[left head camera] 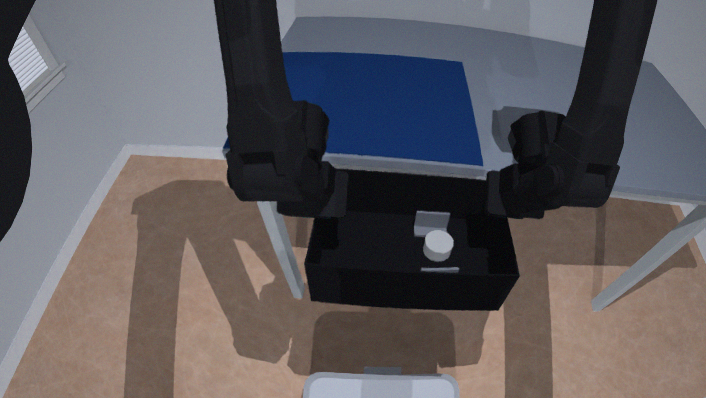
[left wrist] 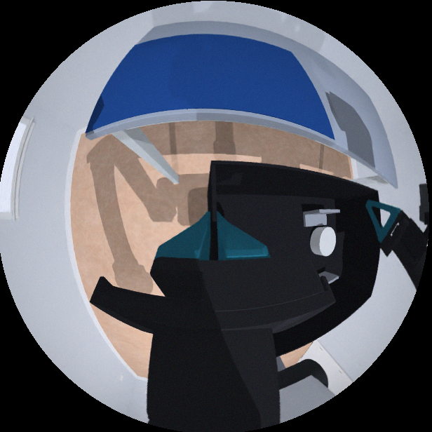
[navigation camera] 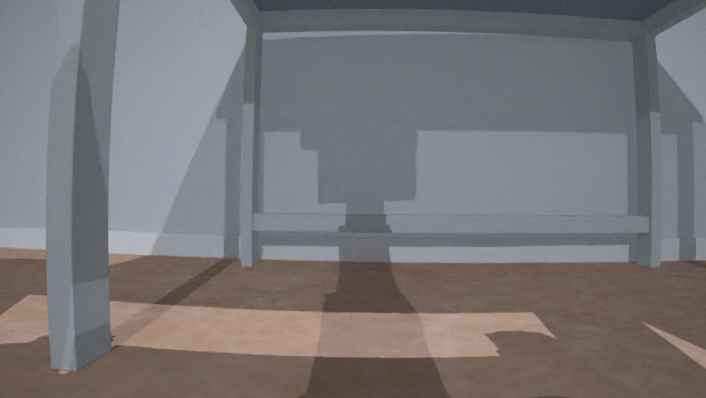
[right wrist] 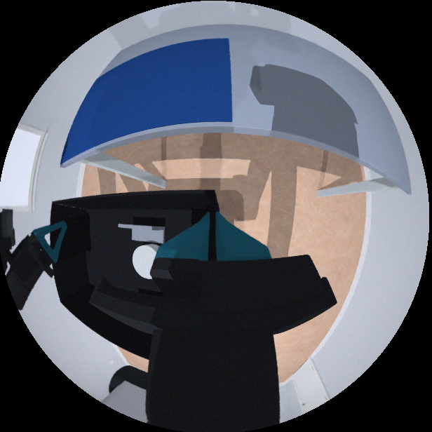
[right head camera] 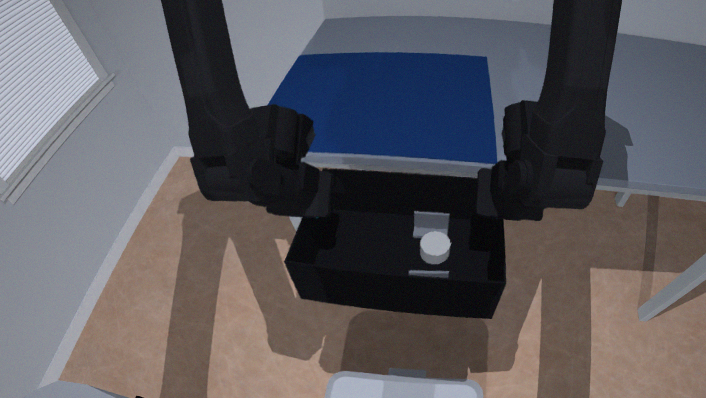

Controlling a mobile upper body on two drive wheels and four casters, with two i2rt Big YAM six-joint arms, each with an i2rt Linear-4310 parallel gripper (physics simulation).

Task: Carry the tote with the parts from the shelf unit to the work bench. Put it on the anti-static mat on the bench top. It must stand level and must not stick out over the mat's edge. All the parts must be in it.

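Frame: origin at the left arm's base, x ahead, y left, z up, level; millimetres.
Seen in the pictures: left gripper, fingertip midpoint: (right head camera: 322, 200); right gripper, fingertip midpoint: (left head camera: 494, 200) (right head camera: 496, 200).
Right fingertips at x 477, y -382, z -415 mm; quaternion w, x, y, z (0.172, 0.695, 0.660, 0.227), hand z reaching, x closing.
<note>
Offsets run from my right fingertips to a thing's top centre. "spot": to the spot under its first point. Level surfaces: height alone.
The black tote (left head camera: 412, 257) hangs above the floor, just in front of the bench's front edge. It looks level. Inside lie a grey block {dx -24, dy +111, dz -23 mm} (left head camera: 430, 222), a grey cylinder {dx -66, dy +102, dz -30 mm} (left head camera: 437, 245) and a thin flat plate {dx -142, dy +109, dz -7 mm} (left head camera: 439, 269). The blue anti-static mat {dz -79 mm} (left head camera: 389, 106) lies on the bench top beyond the tote. My left gripper (left wrist: 213, 213) is shut on the tote's left end wall. My right gripper (right wrist: 214, 213) is shut on the right end wall. In the head views the wrists hide the fingers.
The grey bench {dz -81 mm} (left head camera: 568, 99) runs on to the right of the mat. Its legs (left head camera: 283, 247) (left head camera: 647, 262) stand on either side of the tote. A wall with a window (right head camera: 39, 88) is at the left. The navigation view shows a near leg {spot: dx +226, dy +497, dz -770 mm} (navigation camera: 78, 197) and a low rail (navigation camera: 449, 223).
</note>
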